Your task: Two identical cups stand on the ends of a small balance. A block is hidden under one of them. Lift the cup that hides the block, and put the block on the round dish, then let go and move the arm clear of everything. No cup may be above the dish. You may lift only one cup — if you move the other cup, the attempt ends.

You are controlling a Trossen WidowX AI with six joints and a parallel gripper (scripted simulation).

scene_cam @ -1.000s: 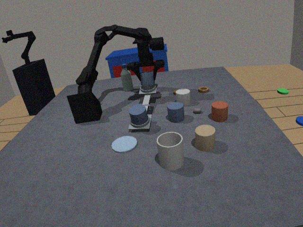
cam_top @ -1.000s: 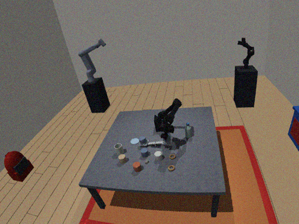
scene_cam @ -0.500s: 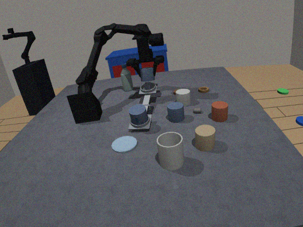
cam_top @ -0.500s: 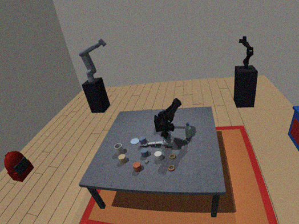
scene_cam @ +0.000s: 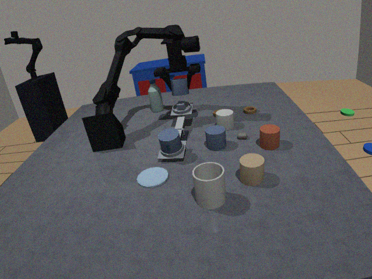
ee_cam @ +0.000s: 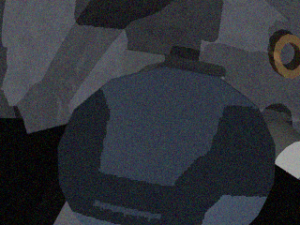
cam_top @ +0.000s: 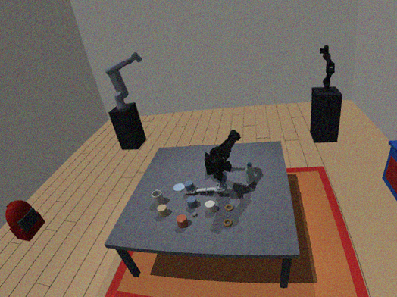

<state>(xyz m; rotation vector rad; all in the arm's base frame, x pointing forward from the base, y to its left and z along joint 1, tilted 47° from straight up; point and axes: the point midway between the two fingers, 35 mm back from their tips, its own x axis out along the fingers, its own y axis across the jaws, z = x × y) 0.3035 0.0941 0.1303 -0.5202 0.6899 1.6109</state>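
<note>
The grey block is 1 cm to the right of my gripper tip and 7 cm below it. Also, from my gripper tip: pale bottle (16 cm behind, 19 cm to the left, 4 cm below); then white cylinder (18 cm ahead, 8 cm to the right, 12 cm below); then small balance (14 cm to the right, 13 cm below).
</note>
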